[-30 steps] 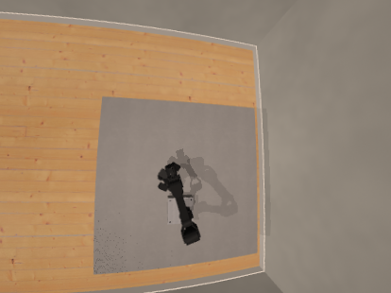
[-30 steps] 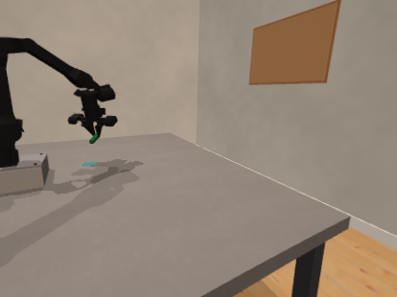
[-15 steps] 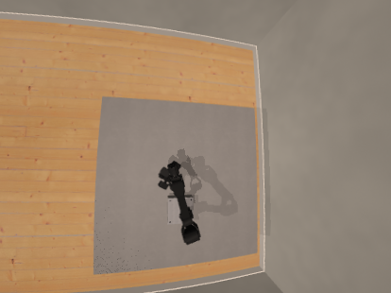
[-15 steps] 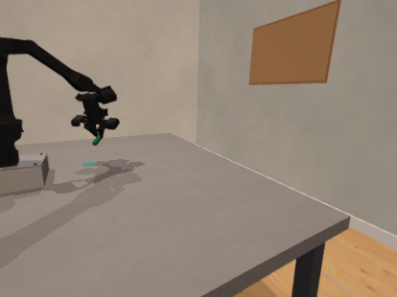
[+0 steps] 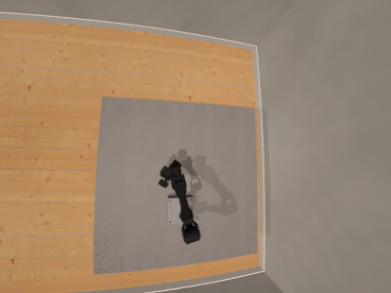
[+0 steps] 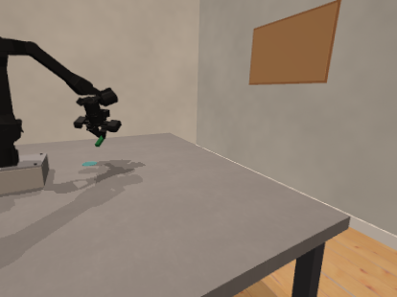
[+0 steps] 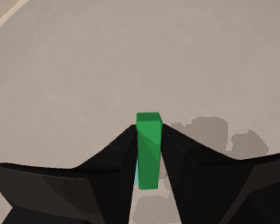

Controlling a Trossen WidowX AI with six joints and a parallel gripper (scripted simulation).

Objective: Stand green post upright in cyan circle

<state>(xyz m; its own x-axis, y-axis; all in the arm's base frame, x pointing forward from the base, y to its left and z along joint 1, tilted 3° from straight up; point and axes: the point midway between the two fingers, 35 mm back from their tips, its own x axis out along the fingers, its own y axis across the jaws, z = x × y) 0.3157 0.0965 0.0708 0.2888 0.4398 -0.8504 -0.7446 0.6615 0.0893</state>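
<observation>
Now: the cyan circle 130 mm below my hand, 60 mm behind it and 10 mm to the right of it. The rest, counted from my hand: green post 40 mm below.
</observation>
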